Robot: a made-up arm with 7 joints.
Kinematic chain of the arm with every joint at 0, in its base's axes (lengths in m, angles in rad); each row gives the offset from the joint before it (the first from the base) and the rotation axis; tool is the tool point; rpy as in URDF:
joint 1: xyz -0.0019 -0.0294 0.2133 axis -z
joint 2: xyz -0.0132 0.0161 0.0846 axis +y
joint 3: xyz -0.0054 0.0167 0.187 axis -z
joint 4: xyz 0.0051 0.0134 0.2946 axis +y
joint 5: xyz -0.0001 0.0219 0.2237 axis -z
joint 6: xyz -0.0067 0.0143 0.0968 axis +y
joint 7: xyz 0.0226 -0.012 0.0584 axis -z
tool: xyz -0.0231 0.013 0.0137 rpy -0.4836 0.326 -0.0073
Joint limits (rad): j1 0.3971..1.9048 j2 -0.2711..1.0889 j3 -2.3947..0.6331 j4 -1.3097..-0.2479 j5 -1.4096..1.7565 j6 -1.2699..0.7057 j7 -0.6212..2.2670
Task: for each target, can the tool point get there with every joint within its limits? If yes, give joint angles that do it. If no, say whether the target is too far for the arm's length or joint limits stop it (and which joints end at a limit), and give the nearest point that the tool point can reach.
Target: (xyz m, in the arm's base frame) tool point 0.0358 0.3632 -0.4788
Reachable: no: joint limits stop it (at a limit: joint 2, joint 4, joint 6) | nearest point 0.0445 0.4537 0.6806 | short by 1.163 m
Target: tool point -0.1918 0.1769 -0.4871
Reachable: no: joint limits stop it (at a limit: joint 1, joint 2, joint 3, joint 4, joint 6) | nearest point -0.3845 -0.4684 0.3162 | short by 1.048 m
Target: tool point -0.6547 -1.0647 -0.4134
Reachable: no: too far | nearest point -0.3513 -0.5835 0.3085 | short by 0.919 m
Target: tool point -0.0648 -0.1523 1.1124
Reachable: yes | joints 1.4790 0.4083 -0.6626 -0.4793 -0.4736 -0.9464 1.3227
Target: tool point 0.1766 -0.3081 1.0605
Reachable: yes | joints 0.8254 0.6595 -0.8731 -0.5531 1.0838 -0.8687 1.0623
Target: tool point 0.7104 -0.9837 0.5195
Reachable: no: too far | nearest point 0.4720 -0.6643 0.5596 | short by 0.401 m
